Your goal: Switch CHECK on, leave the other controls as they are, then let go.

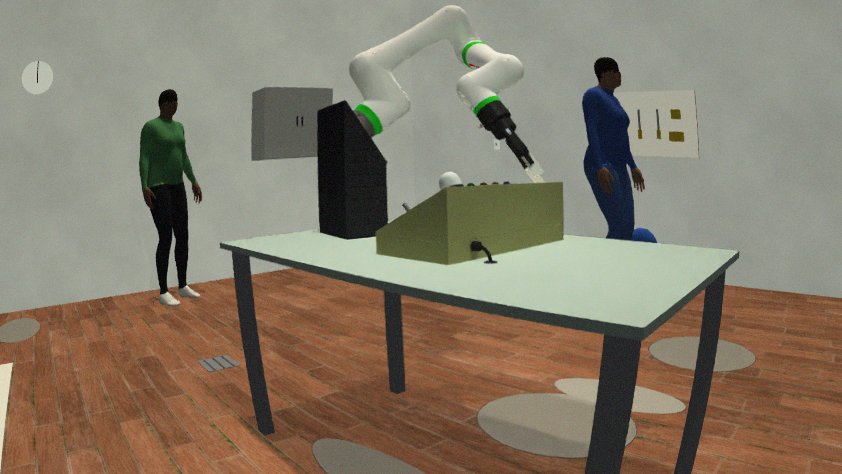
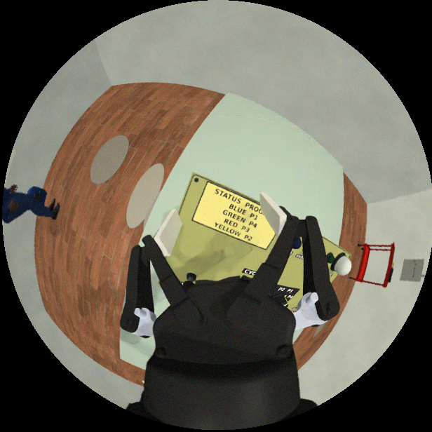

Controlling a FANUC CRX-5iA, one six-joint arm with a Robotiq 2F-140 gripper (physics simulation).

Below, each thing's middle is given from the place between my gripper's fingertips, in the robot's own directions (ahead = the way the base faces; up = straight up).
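My gripper stands 80 mm above the olive control box (image 1: 460, 223), 30 mm past it and 200 mm to the left of it.
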